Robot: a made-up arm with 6 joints.
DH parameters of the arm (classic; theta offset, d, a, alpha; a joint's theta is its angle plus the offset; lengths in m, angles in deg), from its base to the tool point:
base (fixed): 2.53 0 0.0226 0
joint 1: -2.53 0.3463 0.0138 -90
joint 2: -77.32 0 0.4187 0
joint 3: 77.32 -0.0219 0.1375 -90
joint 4: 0 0.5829 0.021 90
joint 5: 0 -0.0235 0.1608 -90
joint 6: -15.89 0 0.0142 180
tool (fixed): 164.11 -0.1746 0 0
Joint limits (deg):
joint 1: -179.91..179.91
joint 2: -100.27..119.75
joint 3: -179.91..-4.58
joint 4: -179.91..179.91
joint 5: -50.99..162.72
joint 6: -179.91..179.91
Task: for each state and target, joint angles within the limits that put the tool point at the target. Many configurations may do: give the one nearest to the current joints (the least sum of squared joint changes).
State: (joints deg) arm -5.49 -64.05 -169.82 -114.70 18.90 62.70
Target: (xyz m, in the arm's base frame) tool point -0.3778 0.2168 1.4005
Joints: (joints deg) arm -5.97 -45.99 -146.89 -124.97 -7.97 62.03
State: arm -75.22 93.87 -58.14 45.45 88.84 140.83
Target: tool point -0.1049 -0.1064 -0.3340
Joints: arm -117.87 79.81 -59.43 -1.78 95.85 139.03
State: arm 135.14 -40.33 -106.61 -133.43 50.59 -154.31
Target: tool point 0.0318 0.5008 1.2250
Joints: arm 95.78 -36.38 -77.28 -127.37 61.72 -153.28
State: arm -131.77 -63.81 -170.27 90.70 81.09 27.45
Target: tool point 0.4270 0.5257 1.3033
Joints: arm -114.93 -47.58 -159.63 84.04 96.11 28.25
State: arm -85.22 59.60 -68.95 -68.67 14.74 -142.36
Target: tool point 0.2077 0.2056 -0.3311
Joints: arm -104.60 105.53 -39.15 -77.88 3.83 -141.13
